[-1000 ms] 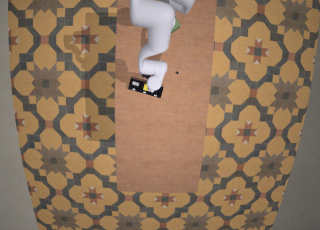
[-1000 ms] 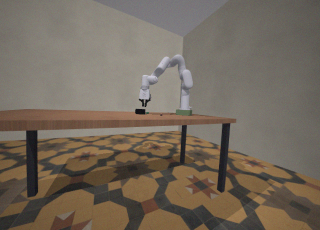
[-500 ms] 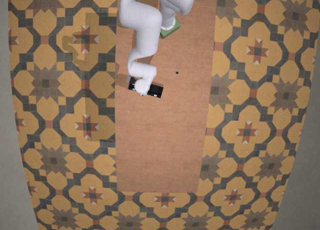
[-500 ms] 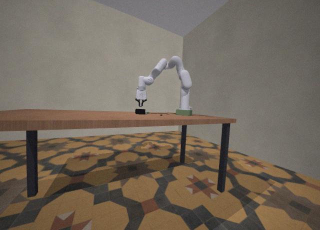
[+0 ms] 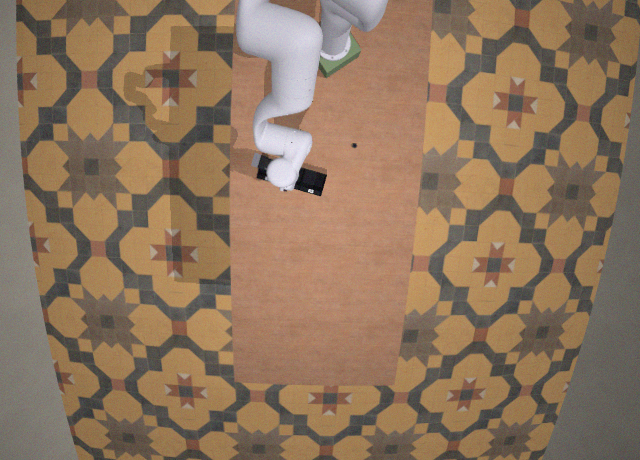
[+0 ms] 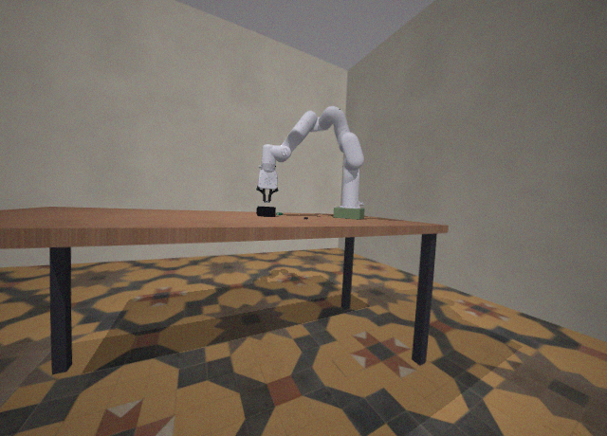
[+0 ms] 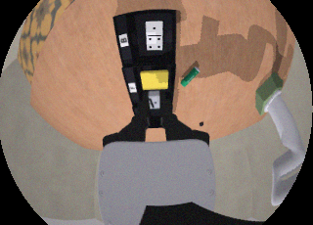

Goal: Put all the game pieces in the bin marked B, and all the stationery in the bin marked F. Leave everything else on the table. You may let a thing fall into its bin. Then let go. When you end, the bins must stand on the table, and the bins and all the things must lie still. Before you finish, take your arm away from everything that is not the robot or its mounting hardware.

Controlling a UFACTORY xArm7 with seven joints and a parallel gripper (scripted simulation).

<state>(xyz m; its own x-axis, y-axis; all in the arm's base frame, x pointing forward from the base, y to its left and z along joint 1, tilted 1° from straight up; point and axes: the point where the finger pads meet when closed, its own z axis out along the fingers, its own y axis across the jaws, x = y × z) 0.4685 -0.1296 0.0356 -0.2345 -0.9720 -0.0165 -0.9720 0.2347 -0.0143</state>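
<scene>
My hand is 10 mm short of the black triple bin and 70 mm above it. The rest, counted from my hand: yellow block 80 mm below; then green piece 70 mm behind, 20 mm to the left, 80 mm below; then pale piece 10 mm below.
</scene>
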